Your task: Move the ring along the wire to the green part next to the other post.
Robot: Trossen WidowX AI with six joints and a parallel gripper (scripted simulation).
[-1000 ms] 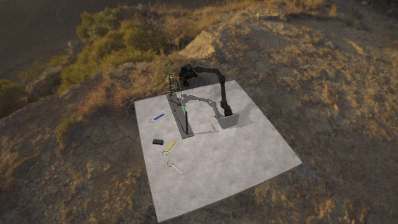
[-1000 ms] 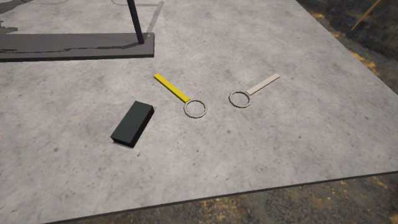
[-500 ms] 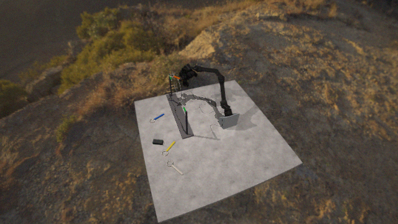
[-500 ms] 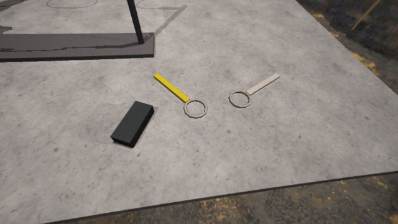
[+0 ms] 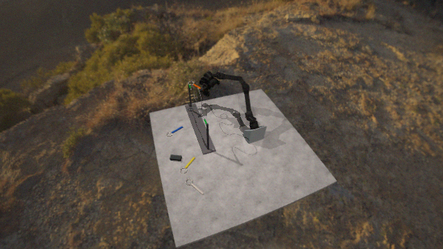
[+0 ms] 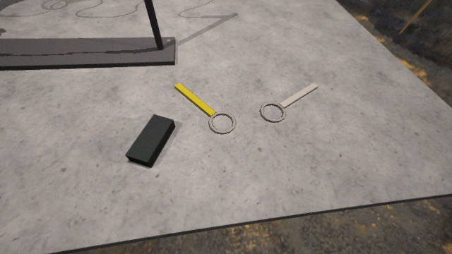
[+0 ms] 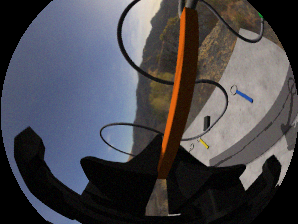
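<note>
Right now the orange-handled ring is 20 mm ahead of my gripper tip, 90 mm to the right of it and 10 mm above it. From my gripper tip the other things lie so: black block: 310 mm ahead, 330 mm to the left, 360 mm below; then blue-handled ring: 280 mm ahead, 40 mm to the left, 370 mm below; then yellow-handled ring: 240 mm ahead, 440 mm to the left, 370 mm below.
</note>
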